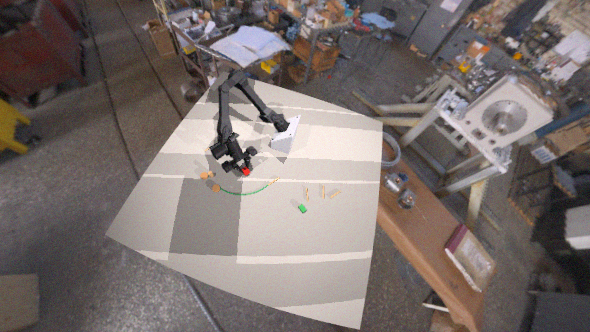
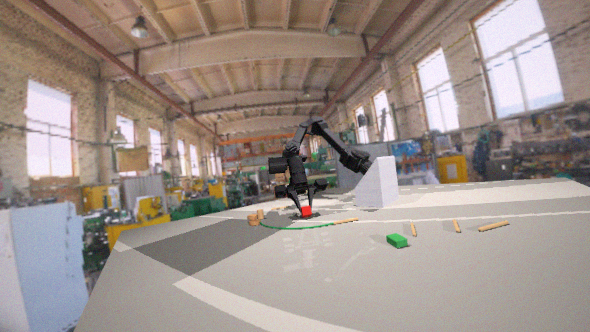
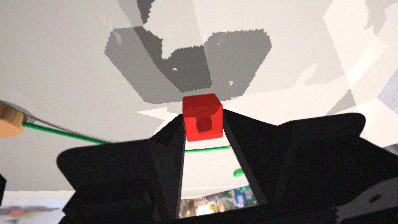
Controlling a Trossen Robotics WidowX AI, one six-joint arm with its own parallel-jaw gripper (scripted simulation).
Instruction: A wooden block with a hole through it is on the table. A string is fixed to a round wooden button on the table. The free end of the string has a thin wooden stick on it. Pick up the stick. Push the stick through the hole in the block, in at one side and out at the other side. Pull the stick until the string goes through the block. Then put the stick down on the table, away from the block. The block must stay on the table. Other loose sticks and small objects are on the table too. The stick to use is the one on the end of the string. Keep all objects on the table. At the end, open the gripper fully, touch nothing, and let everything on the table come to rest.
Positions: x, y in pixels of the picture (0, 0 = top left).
Labels:
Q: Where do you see a small red block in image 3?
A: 203, 114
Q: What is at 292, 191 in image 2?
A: My gripper.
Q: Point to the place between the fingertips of my gripper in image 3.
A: At 202, 116

